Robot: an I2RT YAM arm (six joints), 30 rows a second.
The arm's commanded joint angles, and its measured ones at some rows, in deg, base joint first. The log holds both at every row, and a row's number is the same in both.
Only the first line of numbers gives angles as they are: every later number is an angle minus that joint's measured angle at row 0.
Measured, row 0:
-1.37 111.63 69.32 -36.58 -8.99 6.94
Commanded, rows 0 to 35:
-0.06 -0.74 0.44 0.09 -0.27 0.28
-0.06 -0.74 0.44 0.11 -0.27 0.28
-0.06 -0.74 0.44 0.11 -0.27 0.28
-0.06 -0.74 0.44 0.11 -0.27 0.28
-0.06 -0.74 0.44 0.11 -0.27 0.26
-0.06 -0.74 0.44 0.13 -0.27 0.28
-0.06 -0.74 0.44 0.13 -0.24 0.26
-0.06 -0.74 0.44 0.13 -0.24 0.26
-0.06 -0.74 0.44 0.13 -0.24 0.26
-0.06 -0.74 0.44 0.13 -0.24 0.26
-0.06 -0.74 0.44 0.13 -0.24 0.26
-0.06 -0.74 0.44 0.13 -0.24 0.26
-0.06 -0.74 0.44 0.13 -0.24 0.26
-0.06 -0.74 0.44 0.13 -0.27 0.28
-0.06 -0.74 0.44 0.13 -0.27 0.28
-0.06 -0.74 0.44 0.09 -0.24 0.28
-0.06 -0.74 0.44 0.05 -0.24 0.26
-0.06 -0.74 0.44 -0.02 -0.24 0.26
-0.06 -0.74 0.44 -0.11 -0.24 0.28
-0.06 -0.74 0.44 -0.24 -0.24 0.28
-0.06 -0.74 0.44 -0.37 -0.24 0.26
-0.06 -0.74 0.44 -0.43 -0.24 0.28
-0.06 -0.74 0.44 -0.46 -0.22 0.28
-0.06 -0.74 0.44 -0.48 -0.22 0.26
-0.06 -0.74 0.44 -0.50 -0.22 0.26
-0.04 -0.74 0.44 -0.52 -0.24 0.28
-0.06 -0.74 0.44 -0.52 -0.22 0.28
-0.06 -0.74 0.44 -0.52 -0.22 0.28
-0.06 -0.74 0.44 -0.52 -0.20 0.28
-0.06 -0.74 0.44 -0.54 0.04 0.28
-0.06 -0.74 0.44 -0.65 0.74 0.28
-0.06 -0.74 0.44 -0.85 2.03 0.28
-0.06 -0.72 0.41 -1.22 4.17 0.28
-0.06 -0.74 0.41 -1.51 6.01 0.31
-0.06 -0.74 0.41 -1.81 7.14 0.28
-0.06 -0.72 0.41 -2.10 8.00 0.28
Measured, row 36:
0.00 -0.04 0.06 -1.33 2.51 0.02
